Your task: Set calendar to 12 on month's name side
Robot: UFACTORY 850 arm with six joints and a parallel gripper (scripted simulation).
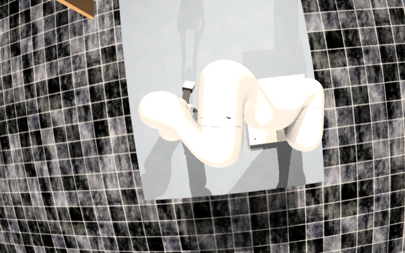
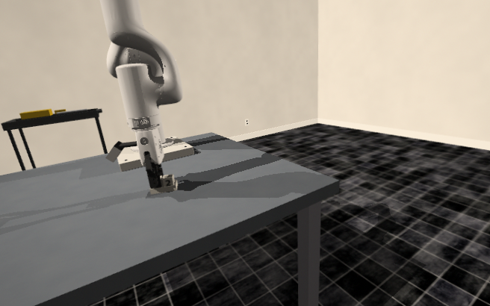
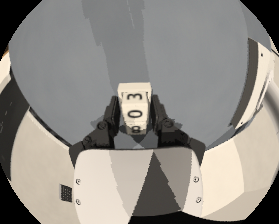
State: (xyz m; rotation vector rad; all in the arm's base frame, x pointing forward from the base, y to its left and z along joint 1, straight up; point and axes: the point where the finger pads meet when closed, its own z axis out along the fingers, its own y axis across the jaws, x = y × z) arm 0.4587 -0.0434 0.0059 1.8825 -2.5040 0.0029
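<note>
Now: the calendar tray 2 cm to the left of my hand and 3 cm below it.
</note>
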